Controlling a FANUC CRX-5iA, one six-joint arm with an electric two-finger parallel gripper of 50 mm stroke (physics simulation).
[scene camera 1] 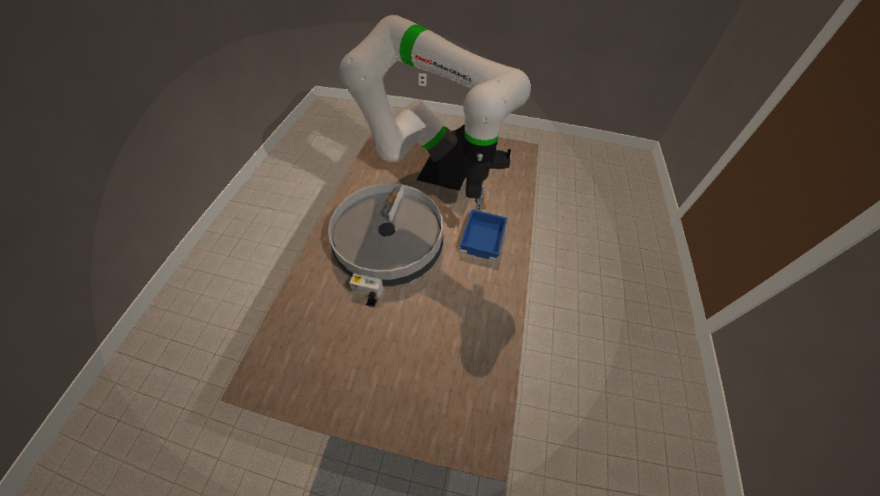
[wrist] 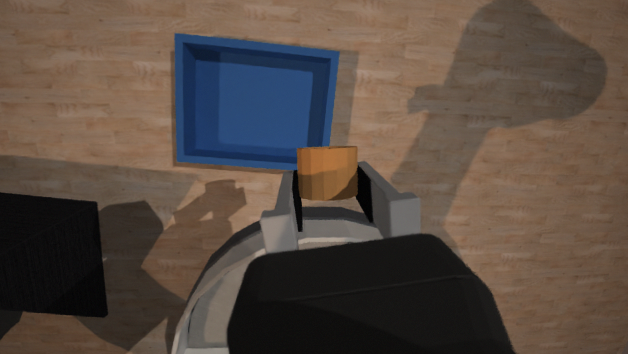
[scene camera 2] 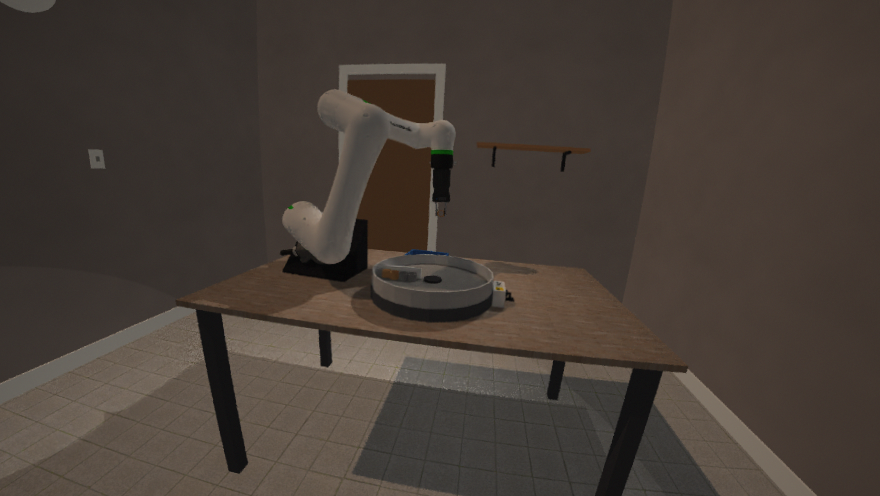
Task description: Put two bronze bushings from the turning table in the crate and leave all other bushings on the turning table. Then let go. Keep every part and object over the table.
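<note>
My gripper is shut on an orange-bronze bushing, held high above the table. In the wrist view the bushing overlaps the lower right corner of the blue crate. The crate's visible floor is bare in the wrist view. On the turning table, orange and grey bushings lie along the white divider bar; their number cannot be told.
A white box with a yellow label stands at the turning table's outer wall. The turning table has a raised rim and a dark centre hub. The arm's black base stands near the crate and the turning table.
</note>
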